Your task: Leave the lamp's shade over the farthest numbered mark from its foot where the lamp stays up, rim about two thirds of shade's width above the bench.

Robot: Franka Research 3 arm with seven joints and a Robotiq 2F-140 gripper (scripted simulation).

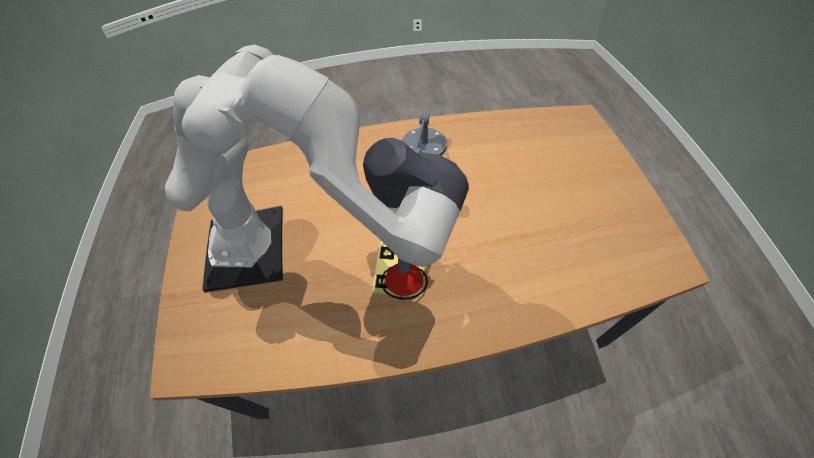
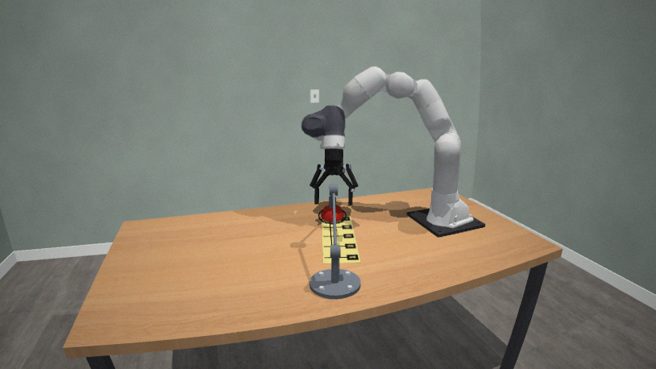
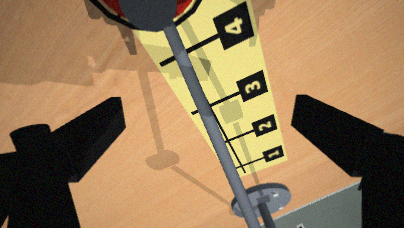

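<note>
My hand is 8 cm to the right of the yellow strip and 12 cm above it. Round my hand: grey round foot (14 cm ahead, 41 cm to the left, 9 cm below).
</note>
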